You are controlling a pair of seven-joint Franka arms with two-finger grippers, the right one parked.
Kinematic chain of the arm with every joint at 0, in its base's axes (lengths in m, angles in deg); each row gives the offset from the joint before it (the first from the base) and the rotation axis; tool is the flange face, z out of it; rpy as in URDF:
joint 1: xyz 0 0 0.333 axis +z
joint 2: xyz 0 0 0 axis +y
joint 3: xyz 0 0 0.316 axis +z
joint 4: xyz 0.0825 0 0 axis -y
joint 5: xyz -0.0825 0 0.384 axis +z
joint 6: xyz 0 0 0 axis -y
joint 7: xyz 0.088 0 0 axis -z
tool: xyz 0 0 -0.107 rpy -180 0 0
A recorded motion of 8 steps. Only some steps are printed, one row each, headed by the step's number.
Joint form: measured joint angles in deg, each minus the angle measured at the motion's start. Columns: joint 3, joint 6, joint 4, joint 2, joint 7, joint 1, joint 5.
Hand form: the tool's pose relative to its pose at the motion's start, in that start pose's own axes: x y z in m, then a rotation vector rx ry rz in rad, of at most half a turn. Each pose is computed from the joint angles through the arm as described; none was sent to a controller.
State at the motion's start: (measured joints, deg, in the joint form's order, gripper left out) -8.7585 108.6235 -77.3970 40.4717 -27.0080 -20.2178 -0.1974
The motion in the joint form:
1: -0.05 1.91 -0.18 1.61 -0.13 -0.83 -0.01
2: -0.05 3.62 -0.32 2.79 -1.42 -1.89 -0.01
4: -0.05 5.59 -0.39 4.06 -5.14 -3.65 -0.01
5: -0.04 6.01 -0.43 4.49 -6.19 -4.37 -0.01
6: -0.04 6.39 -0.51 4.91 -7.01 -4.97 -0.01
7: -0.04 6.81 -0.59 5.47 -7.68 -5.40 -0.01
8: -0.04 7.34 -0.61 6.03 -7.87 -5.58 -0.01
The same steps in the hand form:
1: 0.0003 0.0102 0.0195 -0.0022 -0.0001 0.0103
2: -0.0019 0.0224 0.0341 -0.0045 0.0045 0.0041
4: -0.0082 0.0423 0.0498 -0.0072 0.0120 -0.0326
5: -0.0118 0.0500 0.0559 -0.0053 0.0106 -0.0395
6: -0.0149 0.0562 0.0621 -0.0032 0.0082 -0.0442
7: -0.0168 0.0605 0.0698 -0.0008 0.0043 -0.0494
8: -0.0168 0.0624 0.0764 -0.0008 0.0029 -0.0506

